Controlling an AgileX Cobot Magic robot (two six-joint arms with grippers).
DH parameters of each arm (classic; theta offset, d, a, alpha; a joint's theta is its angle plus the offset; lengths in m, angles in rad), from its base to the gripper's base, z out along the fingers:
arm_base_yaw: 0 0.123 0 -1.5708
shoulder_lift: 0.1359 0 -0.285 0
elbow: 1.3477 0 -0.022 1.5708
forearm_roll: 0 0.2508 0 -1.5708
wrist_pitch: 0 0 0.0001 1.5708
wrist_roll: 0 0.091 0 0
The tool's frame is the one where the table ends.
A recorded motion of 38 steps. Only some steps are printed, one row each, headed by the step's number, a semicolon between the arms.
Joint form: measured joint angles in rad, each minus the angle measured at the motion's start. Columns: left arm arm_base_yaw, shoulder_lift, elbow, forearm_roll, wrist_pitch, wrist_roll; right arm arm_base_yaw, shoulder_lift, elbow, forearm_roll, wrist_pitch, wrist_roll.
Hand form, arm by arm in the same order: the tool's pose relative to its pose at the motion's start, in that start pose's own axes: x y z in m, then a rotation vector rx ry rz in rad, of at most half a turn. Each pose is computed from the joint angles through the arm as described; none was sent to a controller.
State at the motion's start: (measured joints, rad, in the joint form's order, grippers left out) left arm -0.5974 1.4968 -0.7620 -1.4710 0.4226 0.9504; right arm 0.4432 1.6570 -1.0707 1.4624 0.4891 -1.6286
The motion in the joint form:
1: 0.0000 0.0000 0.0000 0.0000 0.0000 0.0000; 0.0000 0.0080 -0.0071 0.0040 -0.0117 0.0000
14: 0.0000 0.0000 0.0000 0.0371 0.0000 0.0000; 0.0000 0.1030 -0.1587 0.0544 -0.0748 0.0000
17: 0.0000 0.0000 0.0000 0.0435 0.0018 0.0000; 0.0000 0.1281 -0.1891 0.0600 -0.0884 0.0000
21: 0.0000 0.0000 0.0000 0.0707 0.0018 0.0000; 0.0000 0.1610 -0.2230 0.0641 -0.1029 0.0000
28: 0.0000 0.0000 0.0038 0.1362 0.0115 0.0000; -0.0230 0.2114 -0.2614 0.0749 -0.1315 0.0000
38: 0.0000 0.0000 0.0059 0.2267 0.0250 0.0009; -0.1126 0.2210 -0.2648 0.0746 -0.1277 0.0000
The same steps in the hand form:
1: 0.0000 0.0000 0.0000 0.0000 0.0000 0.0000; -0.0004 -0.0022 0.0019 0.0116 -0.0004 0.0040
14: 0.0011 0.0008 0.0000 -0.0088 0.0124 0.0338; -0.0257 -0.0234 0.0223 0.0834 -0.0690 0.0247
17: 0.0014 0.0008 0.0000 -0.0089 0.0156 0.0397; -0.0284 -0.0283 0.0280 0.0976 -0.0752 0.0280
21: 0.0022 0.0015 0.0000 -0.0154 0.0247 0.0645; -0.0298 -0.0342 0.0360 0.1122 -0.0768 0.0319
28: 0.0057 0.0031 -0.0001 -0.0250 0.0559 0.1223; -0.0255 -0.0523 0.0447 0.1597 -0.0702 0.0580
38: 0.0097 0.0051 -0.0003 -0.0373 0.0972 0.2040; -0.0175 -0.0871 0.0294 0.2350 -0.0721 0.1001

